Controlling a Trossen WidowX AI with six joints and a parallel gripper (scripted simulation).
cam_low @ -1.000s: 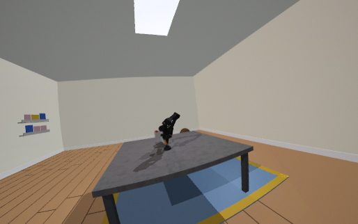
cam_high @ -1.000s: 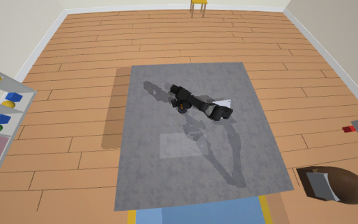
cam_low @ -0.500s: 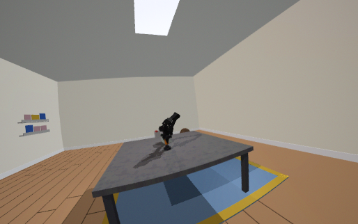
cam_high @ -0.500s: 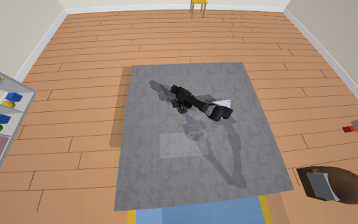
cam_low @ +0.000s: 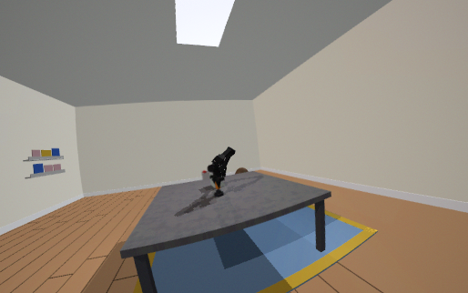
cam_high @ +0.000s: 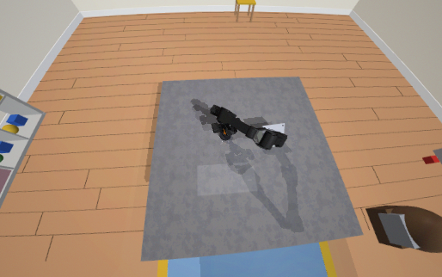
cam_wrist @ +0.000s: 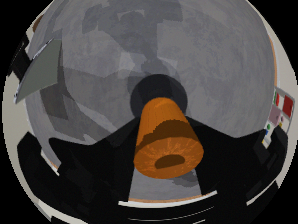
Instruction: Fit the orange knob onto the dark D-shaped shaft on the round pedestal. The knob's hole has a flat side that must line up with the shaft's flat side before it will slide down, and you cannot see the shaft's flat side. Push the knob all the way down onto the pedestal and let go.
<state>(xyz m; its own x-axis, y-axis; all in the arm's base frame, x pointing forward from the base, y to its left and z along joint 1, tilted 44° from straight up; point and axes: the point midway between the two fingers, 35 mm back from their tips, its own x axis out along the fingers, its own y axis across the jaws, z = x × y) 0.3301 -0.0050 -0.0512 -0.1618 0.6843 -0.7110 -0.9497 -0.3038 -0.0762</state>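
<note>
The orange knob is 2 cm above my gripper tip. The rest, counted from my gripper tip: dark round pedestal: 4 cm below.
</note>
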